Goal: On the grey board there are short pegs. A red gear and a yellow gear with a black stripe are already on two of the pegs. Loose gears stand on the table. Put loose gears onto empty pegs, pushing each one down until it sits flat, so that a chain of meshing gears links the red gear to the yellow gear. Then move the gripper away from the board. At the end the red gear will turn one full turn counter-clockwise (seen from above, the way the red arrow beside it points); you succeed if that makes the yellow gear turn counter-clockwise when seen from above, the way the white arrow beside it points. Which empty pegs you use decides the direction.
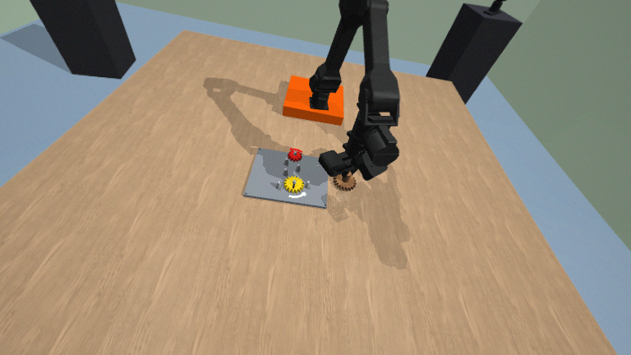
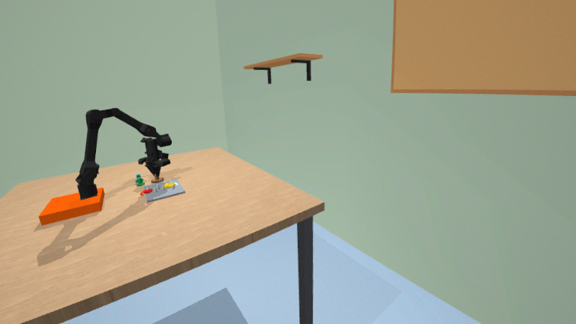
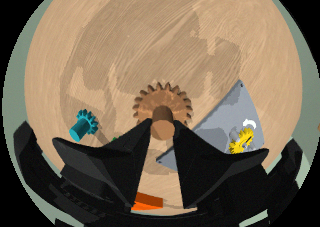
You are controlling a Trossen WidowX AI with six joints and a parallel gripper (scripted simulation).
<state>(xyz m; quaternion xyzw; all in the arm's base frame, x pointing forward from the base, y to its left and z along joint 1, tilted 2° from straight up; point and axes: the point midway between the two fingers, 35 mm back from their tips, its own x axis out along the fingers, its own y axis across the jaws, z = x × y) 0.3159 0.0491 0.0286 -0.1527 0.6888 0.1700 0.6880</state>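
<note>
Now: gripper tip 80 mm past the red gear, 140 mm to the left of it and 10 mm above it. From my gripper tip the other things lie so: brown gear 10 mm below; then green gear 80 mm behind, 20 mm to the left, 10 mm below; then teal gear 80 mm behind, 90 mm to the left, 10 mm below.
</note>
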